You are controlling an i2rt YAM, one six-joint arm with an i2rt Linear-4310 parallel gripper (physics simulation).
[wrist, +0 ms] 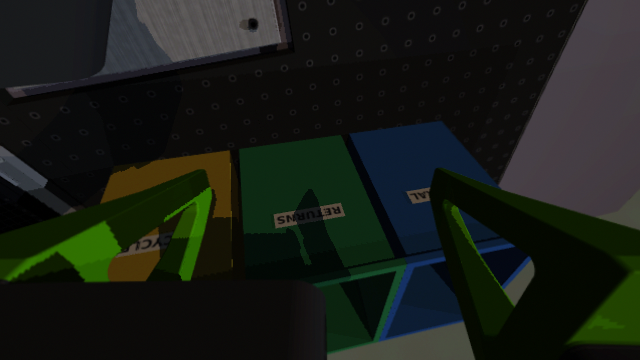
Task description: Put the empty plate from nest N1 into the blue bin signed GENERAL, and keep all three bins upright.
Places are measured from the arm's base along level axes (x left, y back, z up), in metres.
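Pixels of known places: gripper, between the fingertips: [320, 181].
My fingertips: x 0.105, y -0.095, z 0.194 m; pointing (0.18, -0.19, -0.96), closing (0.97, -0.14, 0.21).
For each thing: its top centre in the pictures, then the offset to it from my fingertips. "spot": a spot on its surface instead. Level surfaces: height alone.
- blue bin, centre of its top: [450, 297] dy -0.232, dx +0.107, dz -0.017 m
- green bin, centre of its top: [325, 325] dy -0.215, dx -0.022, dz -0.017 m
- yellow-orange bin, a spot on its surface: [210, 165] spot: dy -0.118, dx -0.100, dz -0.175 m
- dark perforated table top, height of its surface: dz -0.197 m
- light grey object, centre of its top: [13, 225] dy -0.138, dx -0.321, dz -0.182 m
- pale surface, height of its surface: dz -0.210 m
My gripper [320, 181] is open wide and empty, with its two green fingers at the left and right of the wrist view. The blue bin [405, 155] stands at the right, partly behind the right finger, and the end of its sign, "AL", shows. The green bin [300, 175] signed RETURNS stands in the middle, between the fingertips. The yellow-orange bin [210, 165] stands at the left, partly behind the left finger, with part of its sign showing. The three bins stand side by side and look upright. The plate and nest N1 do not show in this view.
A dark perforated table top [320, 85] lies beyond the bins. A brushed metal plate [215, 30] lies at the upper left, beside a dark rounded part. A light grey object [20, 172] is at the left edge. A pale surface [575, 115] lies past the table's edge at the right.
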